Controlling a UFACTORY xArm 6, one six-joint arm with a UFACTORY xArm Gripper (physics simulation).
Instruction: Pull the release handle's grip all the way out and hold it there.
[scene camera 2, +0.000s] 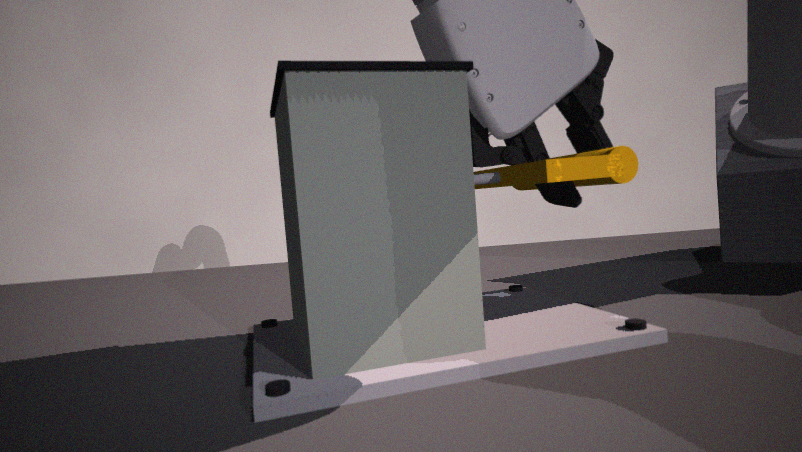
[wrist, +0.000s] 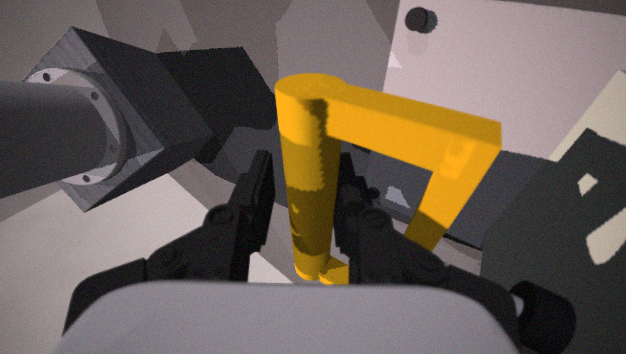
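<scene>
The release handle is a yellow frame with a thick round grip (scene camera 2: 622, 165) (wrist: 303, 120). It sticks out to the right of a tall grey-green housing (scene camera 2: 348, 224) in scene camera 2. A short piece of grey rod (scene camera 2: 487, 179) shows between the housing and the handle. My gripper (scene camera 2: 578, 171) (wrist: 303, 173) is shut on the grip, with one black finger on each side of it. In the wrist view a narrow gap shows between the left finger and the grip. The housing hides part of the handle and rod in scene camera 2.
The housing has a black top (scene camera 2: 376, 65) and stands on a pale base plate (scene camera 2: 561, 328) (wrist: 500, 75) with black bolts (scene camera 2: 635, 323) (wrist: 420, 20). The dark robot base (scene camera 2: 755, 207) (wrist: 125, 90) stands right of the handle in scene camera 2.
</scene>
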